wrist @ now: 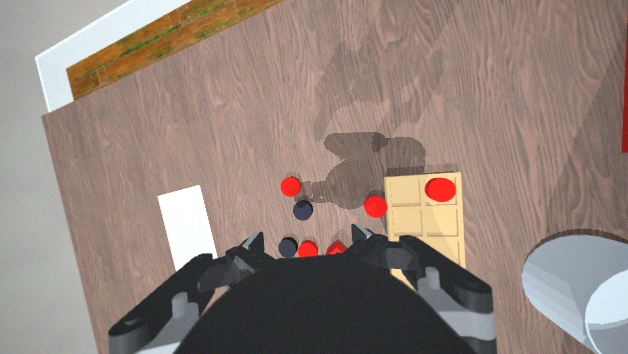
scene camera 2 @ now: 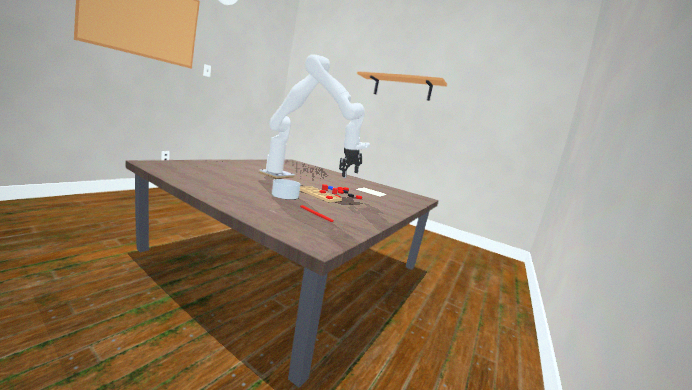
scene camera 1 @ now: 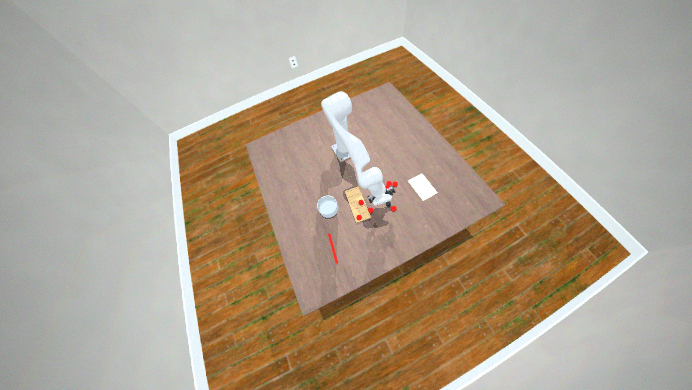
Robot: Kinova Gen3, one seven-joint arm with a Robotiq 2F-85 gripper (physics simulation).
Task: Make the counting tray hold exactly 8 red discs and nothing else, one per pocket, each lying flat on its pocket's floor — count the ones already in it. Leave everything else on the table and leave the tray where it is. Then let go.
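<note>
The tan counting tray [scene camera 1: 352,194] [wrist: 423,220] lies on the table. One red disc [scene camera 1: 359,217] [scene camera 2: 329,197] [wrist: 440,190] sits in its end corner pocket, and another red disc [scene camera 1: 361,202] sits farther along it. A red disc [scene camera 1: 370,210] [wrist: 375,206] lies outside, close beside the tray. Other red discs [scene camera 1: 393,208] [wrist: 290,186] [wrist: 308,249] lie loose. My gripper [scene camera 2: 350,173] [wrist: 308,237] is open and empty, above the loose pieces. Its body hides part of the tray and some pieces in the wrist view.
Black discs [wrist: 302,210] [wrist: 288,247], a red block [wrist: 337,247] and a blue piece [scene camera 2: 330,188] lie among the discs. A pale round bin [scene camera 1: 328,207] [scene camera 2: 286,190] [wrist: 555,270] stands beside the tray. A red bar [scene camera 1: 333,249] [scene camera 2: 317,213] and a white sheet [scene camera 1: 422,187] [wrist: 187,230] lie apart.
</note>
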